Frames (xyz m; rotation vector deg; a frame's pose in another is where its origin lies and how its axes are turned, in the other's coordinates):
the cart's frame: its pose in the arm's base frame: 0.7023 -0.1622 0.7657 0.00 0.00 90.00
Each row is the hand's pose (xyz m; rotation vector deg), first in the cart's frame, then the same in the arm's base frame.
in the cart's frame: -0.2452 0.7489 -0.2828 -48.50 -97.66 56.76
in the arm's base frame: -0.0466 -0.4074 0.4829 43.32 -128.80 108.92
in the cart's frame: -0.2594 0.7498 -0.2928 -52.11 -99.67 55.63
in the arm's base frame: -0.0475 -0.4216 0.4729 41.69 -133.05 105.45
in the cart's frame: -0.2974 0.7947 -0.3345 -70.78 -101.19 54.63
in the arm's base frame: -0.0924 -0.4596 0.4312 26.38 -149.20 95.88
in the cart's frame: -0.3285 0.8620 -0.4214 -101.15 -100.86 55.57
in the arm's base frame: -0.1597 -0.4907 0.3443 0.22 154.84 -70.50
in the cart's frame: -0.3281 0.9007 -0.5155 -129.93 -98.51 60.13
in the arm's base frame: -0.1984 -0.4903 0.2502 20.38 148.17 -45.12
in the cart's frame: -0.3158 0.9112 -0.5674 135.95 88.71 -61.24
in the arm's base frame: -0.2089 -0.4780 0.1983 29.39 139.78 -31.97
